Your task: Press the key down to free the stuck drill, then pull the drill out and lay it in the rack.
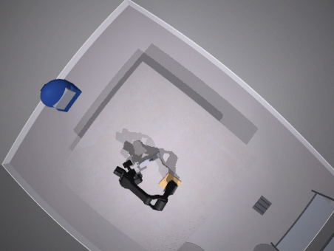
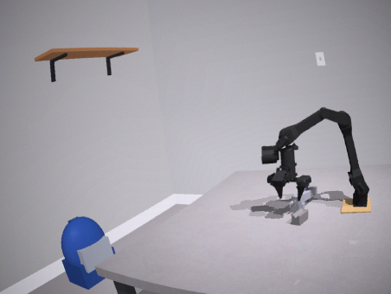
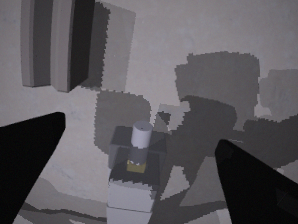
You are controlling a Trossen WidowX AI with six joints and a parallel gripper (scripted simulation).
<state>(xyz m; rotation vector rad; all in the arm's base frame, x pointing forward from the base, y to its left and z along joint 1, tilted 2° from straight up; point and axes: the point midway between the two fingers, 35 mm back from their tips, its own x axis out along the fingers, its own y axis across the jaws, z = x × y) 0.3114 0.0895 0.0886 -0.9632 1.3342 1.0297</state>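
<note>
The drill lies 20 mm behind my gripper tip, 70 mm to the right of it and 20 mm below it. Also, from my gripper tip: blue key 40 mm behind, 150 mm to the right, 20 mm below; then pale fixture 30 mm behind, 120 mm to the right, 40 mm below; then rack 60 mm behind, 60 mm to the left, 50 mm below.
</note>
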